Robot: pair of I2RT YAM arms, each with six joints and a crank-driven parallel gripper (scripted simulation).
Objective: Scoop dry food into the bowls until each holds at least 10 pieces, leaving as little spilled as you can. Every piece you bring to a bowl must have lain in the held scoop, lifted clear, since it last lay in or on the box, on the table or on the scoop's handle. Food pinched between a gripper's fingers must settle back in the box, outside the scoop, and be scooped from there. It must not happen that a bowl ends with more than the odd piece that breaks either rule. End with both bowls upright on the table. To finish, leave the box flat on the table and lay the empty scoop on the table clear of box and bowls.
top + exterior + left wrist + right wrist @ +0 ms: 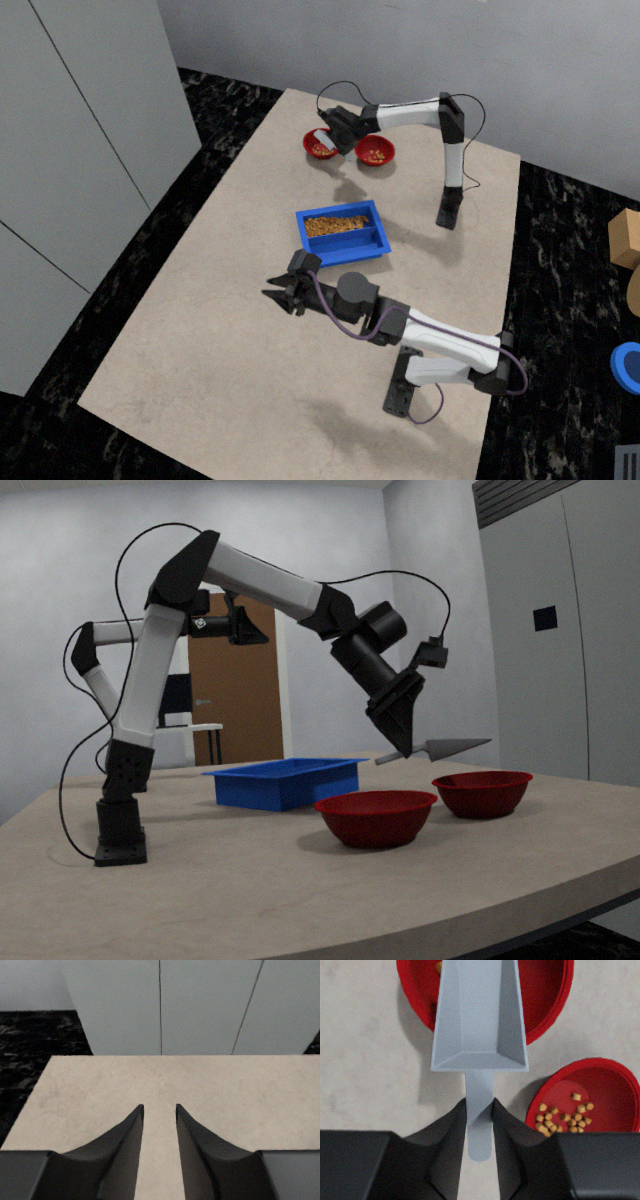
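Now: the grey scoop 4 cm ahead of my right hand and 2 cm to the right of it. From my right hand the other things lie so: blue box: 31 cm to the left, 12 cm behind, 6 cm below.
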